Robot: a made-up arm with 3 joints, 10 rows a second.
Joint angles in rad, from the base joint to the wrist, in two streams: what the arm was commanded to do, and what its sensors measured. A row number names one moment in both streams.
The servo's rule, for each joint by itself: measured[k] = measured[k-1] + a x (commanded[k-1-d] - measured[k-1]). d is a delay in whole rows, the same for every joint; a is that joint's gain. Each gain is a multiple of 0.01, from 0.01 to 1. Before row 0 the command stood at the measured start. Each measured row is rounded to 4 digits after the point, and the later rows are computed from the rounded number. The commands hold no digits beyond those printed.
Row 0, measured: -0.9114 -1.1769 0.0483
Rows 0 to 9, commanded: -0.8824 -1.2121 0.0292; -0.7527 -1.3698 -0.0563; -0.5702 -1.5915 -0.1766; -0.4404 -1.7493 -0.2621; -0.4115 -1.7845 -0.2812; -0.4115 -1.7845 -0.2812; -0.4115 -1.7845 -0.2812; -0.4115 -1.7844 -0.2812; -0.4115 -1.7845 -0.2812; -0.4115 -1.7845 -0.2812
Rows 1 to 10, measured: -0.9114 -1.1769 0.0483; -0.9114 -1.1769 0.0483; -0.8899 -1.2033 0.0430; -0.7884 -1.3282 0.0152; -0.6269 -1.5257 -0.0385; -0.4889 -1.6934 -0.1011; -0.4316 -1.7617 -0.1515; -0.4167 -1.7788 -0.1878; -0.4129 -1.7831 -0.2140; -0.4119 -1.7841 -0.2328
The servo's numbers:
d 2
a 0.74 0.75 0.28

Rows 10 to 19, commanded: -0.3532 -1.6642 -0.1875; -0.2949 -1.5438 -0.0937; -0.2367 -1.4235 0.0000; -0.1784 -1.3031 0.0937; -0.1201 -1.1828 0.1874; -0.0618 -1.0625 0.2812; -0.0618 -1.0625 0.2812; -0.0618 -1.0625 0.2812; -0.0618 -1.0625 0.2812; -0.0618 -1.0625 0.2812
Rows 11 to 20, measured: -0.4116 -1.7844 -0.2464; -0.4115 -1.7845 -0.2561; -0.3684 -1.6943 -0.2369; -0.3140 -1.5814 -0.1968; -0.2568 -1.4630 -0.1417; -0.1988 -1.3431 -0.0758; -0.1406 -1.2229 -0.0021; -0.0823 -1.1026 0.0772; -0.0671 -1.0725 0.1343; -0.0632 -1.0650 0.1754
